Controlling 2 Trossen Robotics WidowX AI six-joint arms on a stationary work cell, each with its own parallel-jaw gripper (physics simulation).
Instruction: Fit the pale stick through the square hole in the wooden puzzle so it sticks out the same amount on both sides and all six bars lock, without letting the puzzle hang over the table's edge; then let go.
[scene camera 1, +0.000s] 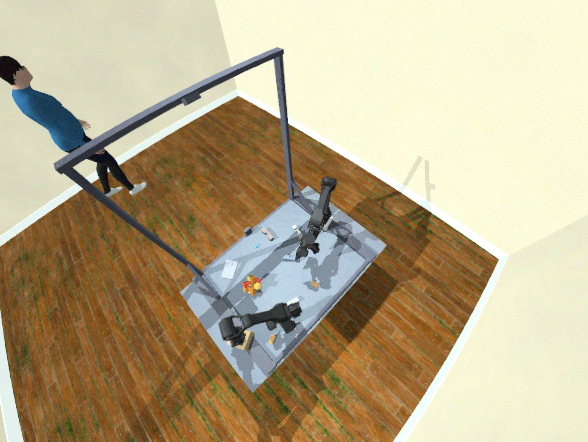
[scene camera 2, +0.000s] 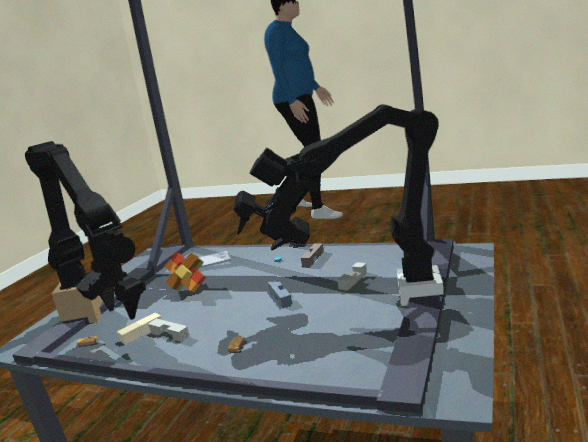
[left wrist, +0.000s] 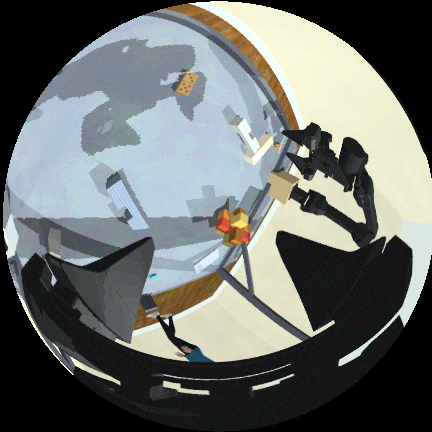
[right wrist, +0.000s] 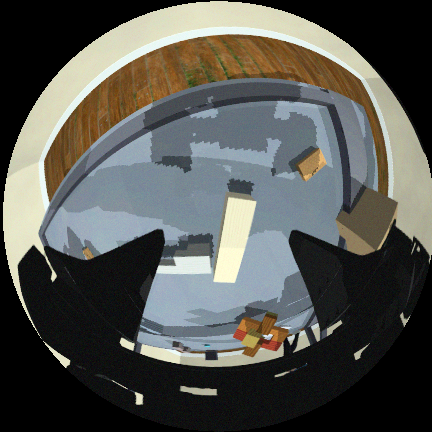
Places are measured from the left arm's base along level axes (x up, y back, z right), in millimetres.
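Pixels of known places: left gripper, between the fingertips: (scene camera 1: 297, 256) (scene camera 2: 254, 241) (left wrist: 214, 241); right gripper, between the fingertips: (scene camera 2: 122, 314) (left wrist: 284, 142) (right wrist: 229, 236); left arm's base, origin of its link: (scene camera 2: 418, 275); right arm's base, origin of its link: (scene camera 1: 238, 337) (scene camera 2: 74, 283) (left wrist: 292, 191) (right wrist: 386, 243).
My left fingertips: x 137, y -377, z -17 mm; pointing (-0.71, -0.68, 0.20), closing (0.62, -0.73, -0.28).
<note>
Ahead of a thing's pixels: the offset from my left fingertips to its top centre.
The pale cream stick {dx -160, dy -316, dz -72 mm} (scene camera 2: 135, 328) (left wrist: 260, 150) (right wrist: 235, 240) lies flat on the table, its side close to the end of a white notched bar {dx -160, dy -233, dz -89 mm} (scene camera 2: 170, 330) (left wrist: 244, 132) (right wrist: 192, 264). The orange, red and yellow puzzle {dx -92, dy -257, dz +163 mm} (scene camera 1: 252, 285) (scene camera 2: 184, 272) (left wrist: 233, 227) (right wrist: 260, 335) stands on the table, apart from the stick; its square hole cannot be made out. My right gripper (scene camera 2: 120, 311) (left wrist: 284, 142) (right wrist: 229, 236) is open and empty above the stick, which shows between its fingers in the right wrist view. My left gripper (scene camera 2: 257, 241) (left wrist: 214, 241) is open and empty, high above the table.
A blue-grey notched bar {dx -160, dy +21, dz +67 mm} (scene camera 2: 279, 293) (left wrist: 127, 202), a brown bar {dx -160, dy +86, dz +309 mm} (scene camera 1: 267, 233) (scene camera 2: 312, 255) and a grey bar {dx -160, dy +210, dz +131 mm} (scene camera 2: 352, 277) lie on the table. Two small orange blocks {dx -180, dy -47, dz -155 mm} (scene camera 2: 236, 344) {dx -180, dy -456, dz -106 mm} (right wrist: 311, 164) lie nearer the front edge. White paper {dx -182, dy -261, dz +379 mm} (scene camera 1: 230, 269) lies behind the puzzle.
</note>
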